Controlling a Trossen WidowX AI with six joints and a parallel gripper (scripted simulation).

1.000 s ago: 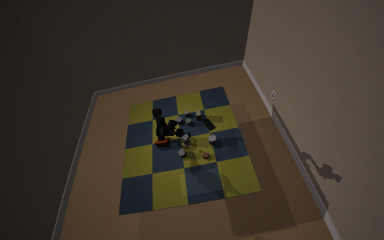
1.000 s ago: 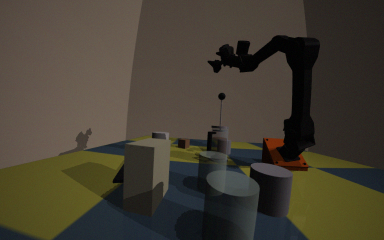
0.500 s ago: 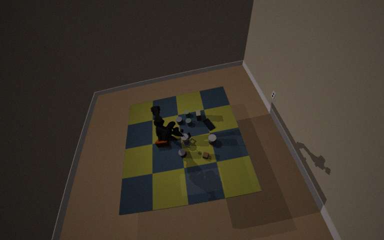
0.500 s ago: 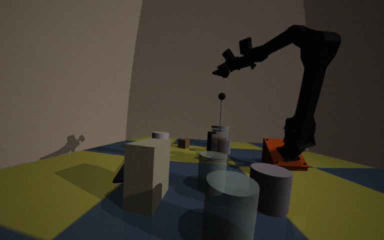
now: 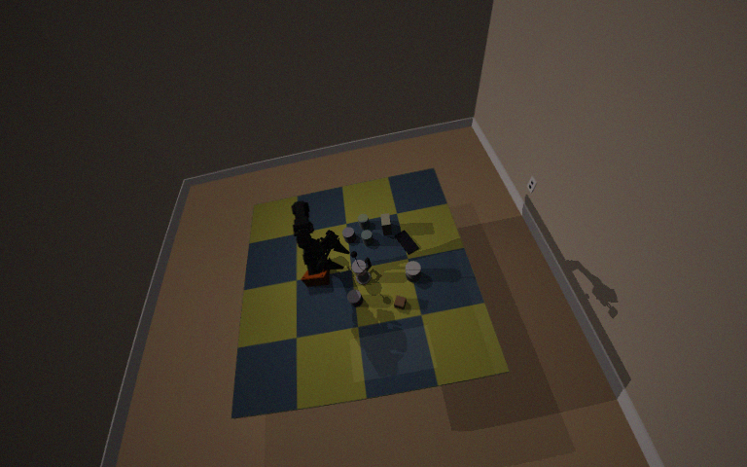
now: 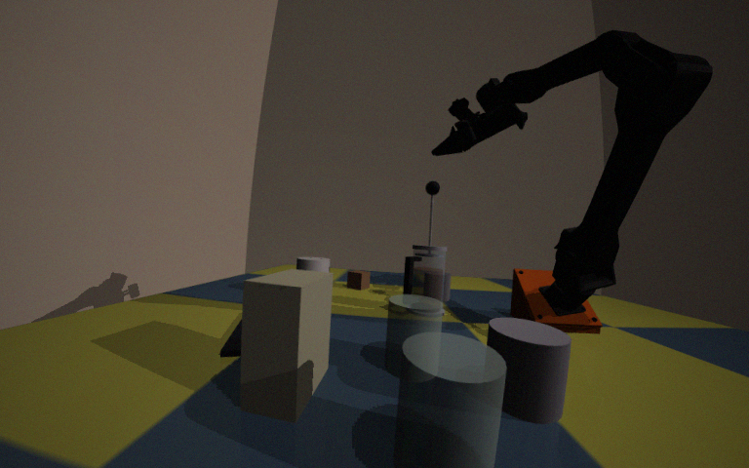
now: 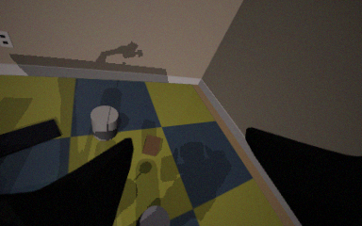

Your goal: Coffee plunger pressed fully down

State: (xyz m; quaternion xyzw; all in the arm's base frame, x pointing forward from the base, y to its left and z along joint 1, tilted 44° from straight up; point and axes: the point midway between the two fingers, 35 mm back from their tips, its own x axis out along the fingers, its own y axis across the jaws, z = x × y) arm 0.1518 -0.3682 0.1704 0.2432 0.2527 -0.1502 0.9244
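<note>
Now: the coffee press 4 cm ahead of my gripper tip, 10 cm to the left of it and 26 cm below it. Round my gripper tip: brown cube 18 cm ahead, 11 cm to the right, 37 cm below; pale cylinder 29 cm ahead, 2 cm to the left, 34 cm below; beige block 23 cm ahead, 35 cm to the left, 34 cm below.
</note>
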